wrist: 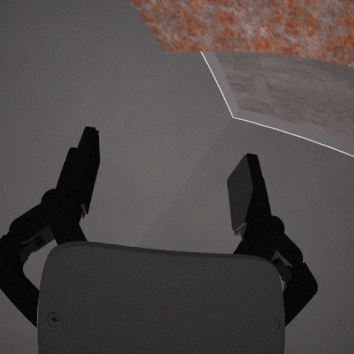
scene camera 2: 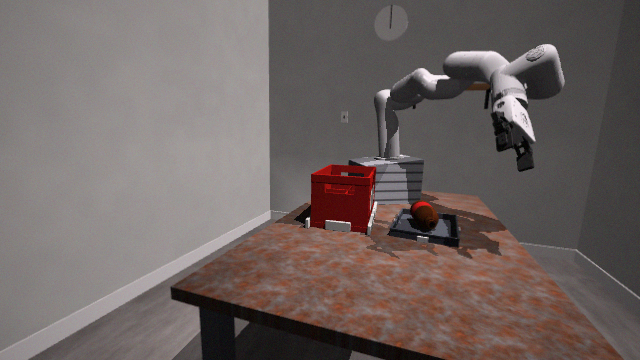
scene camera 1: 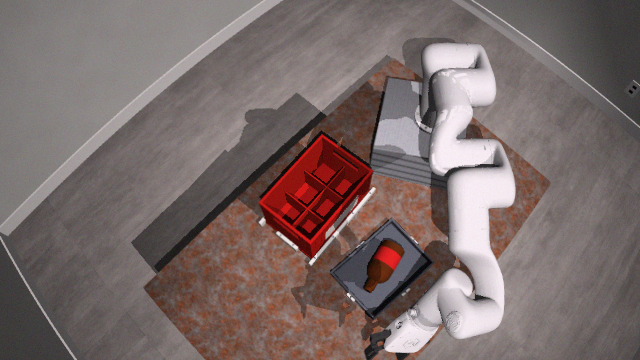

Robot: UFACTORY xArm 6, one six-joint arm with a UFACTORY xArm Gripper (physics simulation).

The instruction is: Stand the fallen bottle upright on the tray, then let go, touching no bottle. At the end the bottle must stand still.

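Places are measured from the arm's base along level axes (x right, y ahead, z up), in centimetres.
Pixels of known places: gripper, fingertip midpoint: [wrist: 169, 154] [scene camera 2: 515, 159] [scene camera 1: 382, 356]; arm's base, origin of the base link: [scene camera 2: 389, 158] [scene camera 1: 435, 117].
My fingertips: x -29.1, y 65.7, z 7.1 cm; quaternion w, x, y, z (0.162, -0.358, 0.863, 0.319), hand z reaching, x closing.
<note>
For each thing: its top centre in the pictures, then the offset to it from my fingertips. "spot": a spot on its surface instead. Level surfaces: height alone.
- brown bottle, middle of its top: [scene camera 1: 382, 265] [scene camera 2: 426, 206] dx +15.2, dy -22.3, dz -18.0 cm
- dark grey tray, surface spot: [scene camera 1: 349, 298] spot: dx +17.0, dy -10.3, dz -25.6 cm
- red crate, middle of its top: [scene camera 1: 316, 186] [scene camera 2: 347, 170] dx +42.4, dy -26.1, dz -8.3 cm
- mottled table, its level: dz -25.9 cm
A brown bottle [scene camera 1: 384, 265] [scene camera 2: 425, 216] with a red label lies on its side on the dark grey tray [scene camera 1: 349, 298] [scene camera 2: 458, 237]. In scene camera 1 its neck points to the lower left; in scene camera 2 its neck faces the camera. My gripper [scene camera 2: 514, 159] [wrist: 169, 154] is open and empty. It hangs high above the table, to the right of the tray in scene camera 2 and beyond the tray's lower edge in scene camera 1. The bottle and the tray do not show in the wrist view.
A red crate [scene camera 1: 320, 195] [scene camera 2: 341, 202] with empty compartments stands beside the tray, between white holders. The grey arm base block [scene camera 1: 400, 135] [scene camera 2: 400, 180] stands behind them on the mottled table [scene camera 1: 225, 300] [scene camera 2: 375, 295]. The table edge shows in the wrist view.
</note>
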